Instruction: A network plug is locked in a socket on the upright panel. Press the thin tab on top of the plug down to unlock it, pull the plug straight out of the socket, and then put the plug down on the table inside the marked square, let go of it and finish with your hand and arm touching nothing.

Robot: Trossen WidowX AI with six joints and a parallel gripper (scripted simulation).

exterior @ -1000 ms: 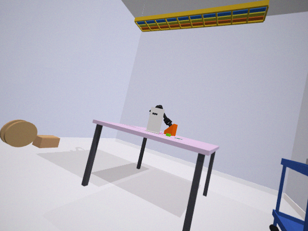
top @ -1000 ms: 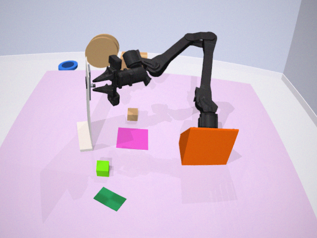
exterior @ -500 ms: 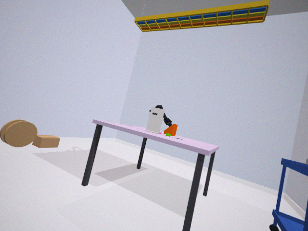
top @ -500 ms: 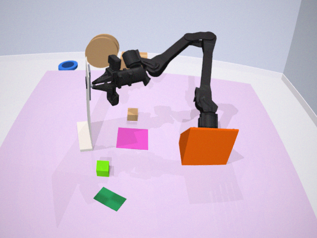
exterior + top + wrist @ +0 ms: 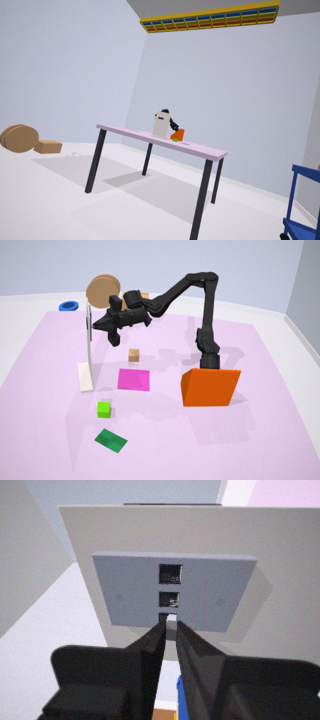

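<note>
The magenta square lies 23 cm below my gripper tip and 16 cm behind it. From my gripper tip the other things lie so: flat dark green tile 31 cm to the left, 23 cm below, 9 cm behind; then upright panel 9 cm below, 3 cm ahead, 1 cm to the right; then pale grey network plug right at my gripper tip.
</note>
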